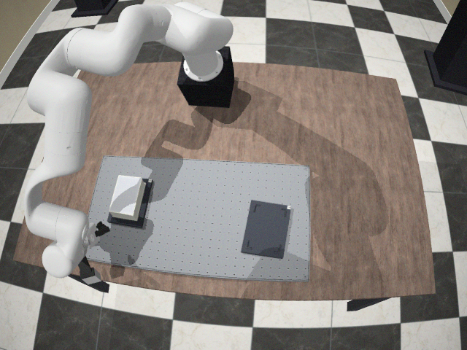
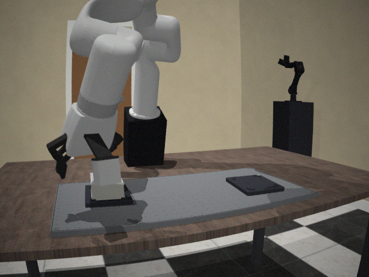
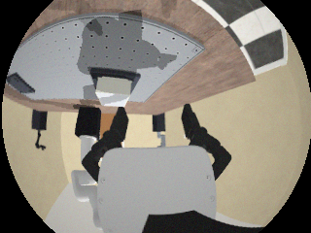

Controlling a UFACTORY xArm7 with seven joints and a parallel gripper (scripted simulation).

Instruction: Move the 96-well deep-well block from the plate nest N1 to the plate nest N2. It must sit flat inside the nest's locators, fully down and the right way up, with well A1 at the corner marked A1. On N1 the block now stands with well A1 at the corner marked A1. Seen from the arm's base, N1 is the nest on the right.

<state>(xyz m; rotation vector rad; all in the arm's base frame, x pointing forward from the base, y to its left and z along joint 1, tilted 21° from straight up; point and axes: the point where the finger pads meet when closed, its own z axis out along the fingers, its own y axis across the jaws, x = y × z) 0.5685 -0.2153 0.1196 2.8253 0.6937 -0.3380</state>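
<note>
My hand is 16 cm past the 96-well deep-well block, 8 cm above it and 5 cm to the right of it. From my hand the other things lie so: plate nest N2 (48 cm to the left, 15 cm behind, 11 cm below); then plate nest N1 (16 cm behind, 11 cm below, 5 cm to the left).
</note>
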